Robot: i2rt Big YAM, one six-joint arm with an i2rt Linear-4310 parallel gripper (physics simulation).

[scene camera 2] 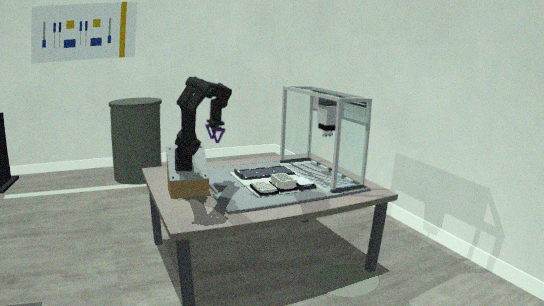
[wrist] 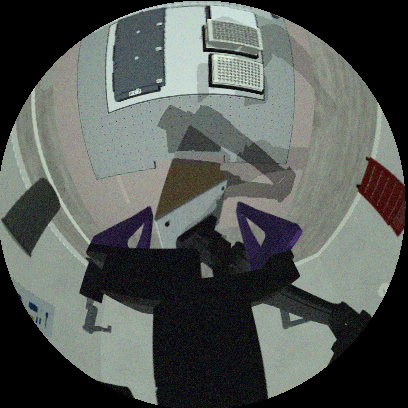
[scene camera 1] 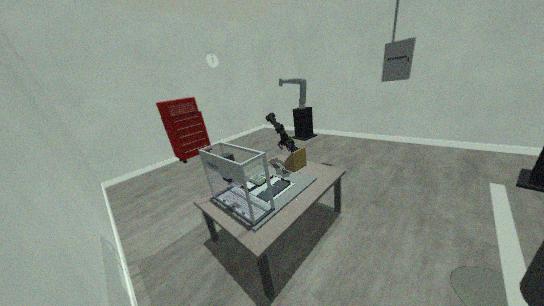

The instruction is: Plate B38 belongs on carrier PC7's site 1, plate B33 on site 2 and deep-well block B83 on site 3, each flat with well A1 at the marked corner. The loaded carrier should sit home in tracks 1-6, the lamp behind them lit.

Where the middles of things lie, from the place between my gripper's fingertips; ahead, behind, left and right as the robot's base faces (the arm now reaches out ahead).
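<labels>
Relative to my hand, the dark carrier plate (wrist: 138, 57) is a good way below, a good way to the left of and far ahead of it.
</labels>
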